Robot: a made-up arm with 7 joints.
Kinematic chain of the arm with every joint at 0, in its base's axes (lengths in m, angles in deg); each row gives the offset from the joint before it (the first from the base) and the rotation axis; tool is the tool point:
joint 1: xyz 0 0 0.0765 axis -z
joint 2: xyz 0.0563 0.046 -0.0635 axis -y
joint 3: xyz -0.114 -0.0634 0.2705 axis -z
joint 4: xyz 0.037 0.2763 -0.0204 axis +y
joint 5: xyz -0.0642 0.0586 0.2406 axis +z
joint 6: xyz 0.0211 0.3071 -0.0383 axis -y
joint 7: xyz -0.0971 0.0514 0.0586 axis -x
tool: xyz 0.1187 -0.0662 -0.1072
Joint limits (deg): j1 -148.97..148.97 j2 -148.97..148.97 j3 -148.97..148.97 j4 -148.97..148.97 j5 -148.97..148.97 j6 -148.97..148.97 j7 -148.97..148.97
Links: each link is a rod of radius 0.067 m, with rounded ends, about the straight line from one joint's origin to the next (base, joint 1, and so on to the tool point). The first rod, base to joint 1, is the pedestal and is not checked.
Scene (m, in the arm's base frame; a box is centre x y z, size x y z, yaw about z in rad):
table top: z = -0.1
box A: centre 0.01 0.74 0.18 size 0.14 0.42 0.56 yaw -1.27
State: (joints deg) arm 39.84 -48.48 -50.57 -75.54 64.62 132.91 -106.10
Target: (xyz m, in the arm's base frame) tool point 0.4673 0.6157 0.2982
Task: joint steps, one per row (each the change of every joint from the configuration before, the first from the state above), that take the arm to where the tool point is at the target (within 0.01 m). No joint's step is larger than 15 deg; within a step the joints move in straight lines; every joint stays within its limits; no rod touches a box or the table.
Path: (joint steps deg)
1: 8.70 -12.47 0.66 -7.66 -6.37 5.35 -14.29
2: 8.71 -12.47 0.67 -7.66 -6.37 5.36 -14.29
3: 8.70 -12.47 0.66 -7.66 -6.37 5.35 -14.29
4: 0.87 14.51 8.02 5.62 -5.25 -4.23 10.75
5: 0.87 14.52 8.02 5.62 -5.26 -4.22 10.76
6: 0.88 14.51 8.01 5.62 -5.25 -4.23 10.75
7: 0.87 14.51 8.02 5.62 -5.25 -4.22 10.76

